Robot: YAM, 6 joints.
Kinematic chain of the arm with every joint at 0, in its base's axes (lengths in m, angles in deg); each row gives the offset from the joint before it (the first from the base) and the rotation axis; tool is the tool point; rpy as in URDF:
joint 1: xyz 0 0 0.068 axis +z
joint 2: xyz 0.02 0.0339 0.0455 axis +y
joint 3: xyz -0.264 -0.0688 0 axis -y
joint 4: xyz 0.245 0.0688 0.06 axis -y
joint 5: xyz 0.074 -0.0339 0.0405 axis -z
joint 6: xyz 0.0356 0 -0.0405 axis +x
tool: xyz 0 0 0 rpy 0 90 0
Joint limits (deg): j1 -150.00..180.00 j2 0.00..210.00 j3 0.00..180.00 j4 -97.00..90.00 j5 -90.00..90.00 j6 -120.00..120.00
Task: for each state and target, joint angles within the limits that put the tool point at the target. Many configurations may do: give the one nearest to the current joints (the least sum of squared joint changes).
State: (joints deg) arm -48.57 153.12 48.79 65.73 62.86 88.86
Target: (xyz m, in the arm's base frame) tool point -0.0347 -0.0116 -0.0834
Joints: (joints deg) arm -45.61 192.12 14.72 50.90 67.59 88.86
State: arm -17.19 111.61 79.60 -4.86 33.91 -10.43
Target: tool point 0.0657 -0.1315 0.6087
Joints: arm -54.08 64.53 101.76 0.09 42.25 -10.43
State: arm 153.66 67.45 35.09 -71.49 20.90 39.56
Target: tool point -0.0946 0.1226 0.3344
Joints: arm 133.51 53.88 62.73 -66.39 26.36 39.56
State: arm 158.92 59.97 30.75 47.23 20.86 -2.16
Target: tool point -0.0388 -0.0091 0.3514
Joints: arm 180.00 11.06 17.46 61.32 -14.81 -2.16
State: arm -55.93 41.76 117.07 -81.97 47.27 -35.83
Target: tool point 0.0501 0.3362 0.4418
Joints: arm -102.75 17.05 137.60 -75.23 45.33 -35.83
